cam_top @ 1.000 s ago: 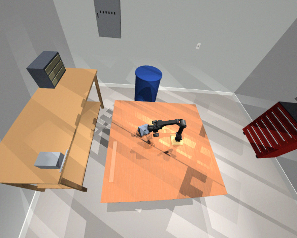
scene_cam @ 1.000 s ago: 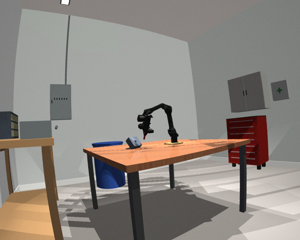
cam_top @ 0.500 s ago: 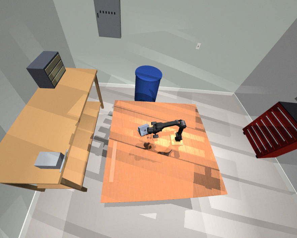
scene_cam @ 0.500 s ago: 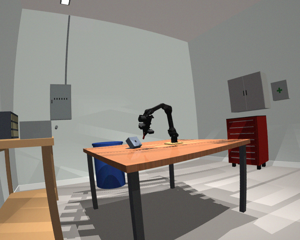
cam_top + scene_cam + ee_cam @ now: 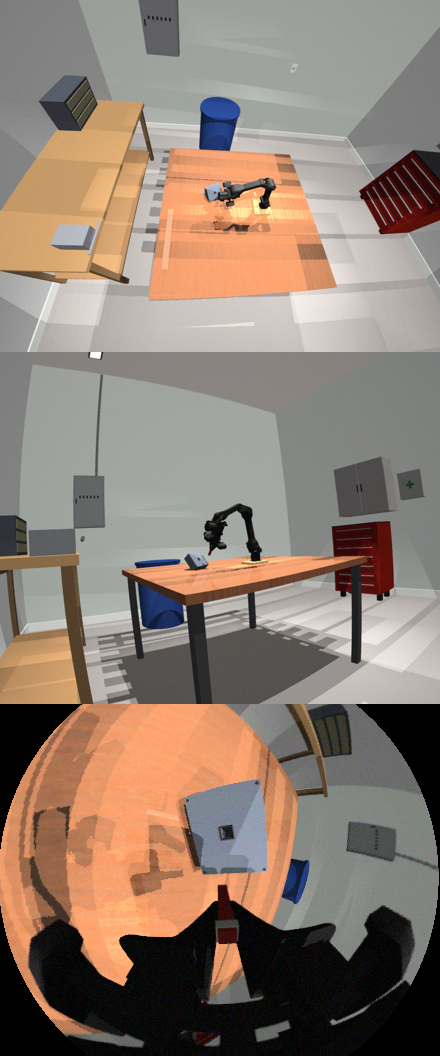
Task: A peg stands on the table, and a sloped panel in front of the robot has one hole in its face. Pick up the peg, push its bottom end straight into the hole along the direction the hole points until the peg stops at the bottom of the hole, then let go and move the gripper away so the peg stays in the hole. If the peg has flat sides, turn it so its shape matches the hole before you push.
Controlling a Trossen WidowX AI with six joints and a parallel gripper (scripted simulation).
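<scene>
Right now my gripper tip is 8 cm short of the panel, 7 cm above it and 6 cm to the left of it. Also, from my gripper tip: red peg (1 cm to the left, 1 cm above).
</scene>
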